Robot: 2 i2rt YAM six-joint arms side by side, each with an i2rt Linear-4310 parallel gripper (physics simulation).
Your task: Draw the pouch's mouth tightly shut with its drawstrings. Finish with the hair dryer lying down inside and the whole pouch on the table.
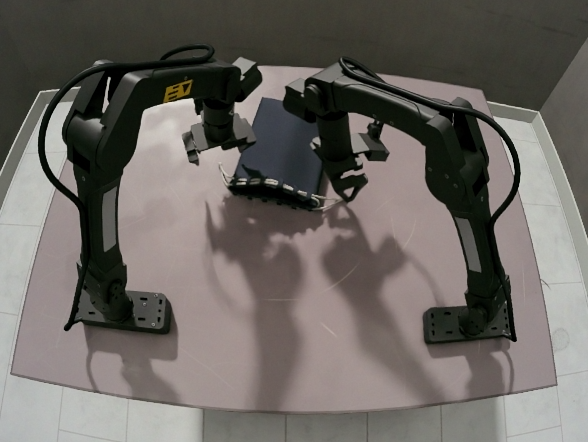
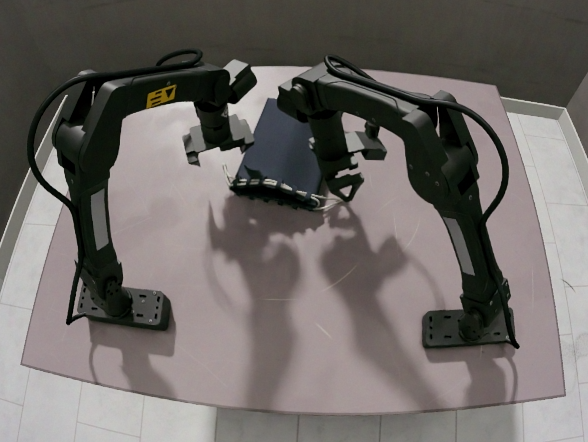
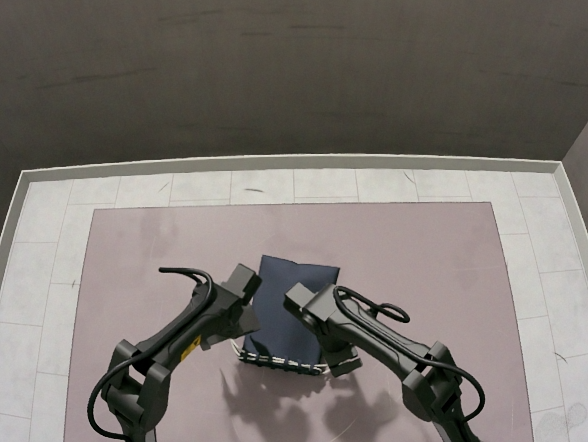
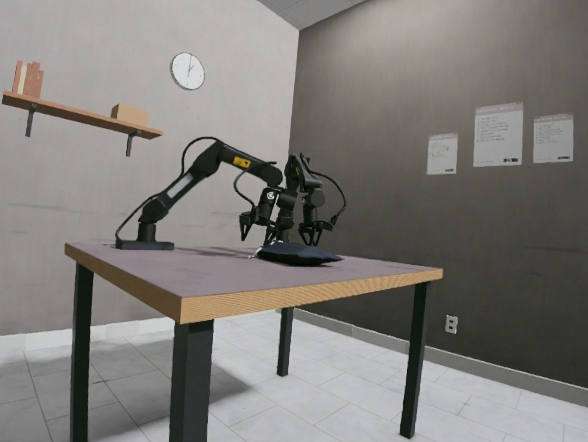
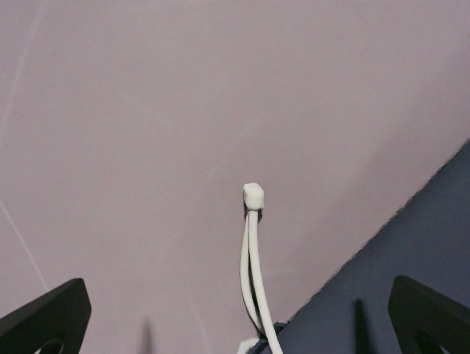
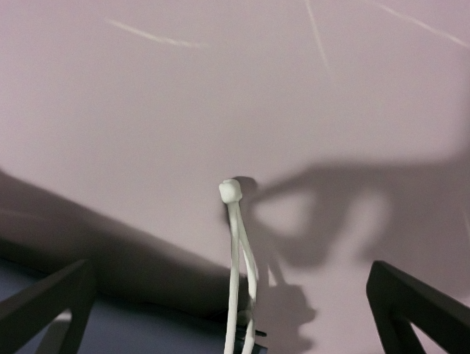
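Note:
A dark blue pouch (image 1: 280,145) (image 2: 285,145) (image 3: 287,310) (image 4: 300,254) lies flat on the table, its wide mouth toward the robot bases with white cord threaded through loops. The hair dryer does not show. The left knotted cord end (image 1: 223,172) (image 5: 254,196) lies on the table beside the mouth. The right knotted cord end (image 1: 332,202) (image 6: 230,191) reaches out at the mouth's other corner. My left gripper (image 1: 219,156) (image 4: 311,240) (image 5: 238,292) is open above the left cord end, fingers astride it. My right gripper (image 4: 256,237) (image 6: 232,274) is open above the right cord, fingers astride it.
The pink-topped table (image 1: 200,350) (image 4: 150,275) carries the left arm's base (image 1: 145,310) and the right arm's base (image 1: 445,325). Both forearms reach inward over the pouch and stand close together. The back edge of the table lies beyond the pouch.

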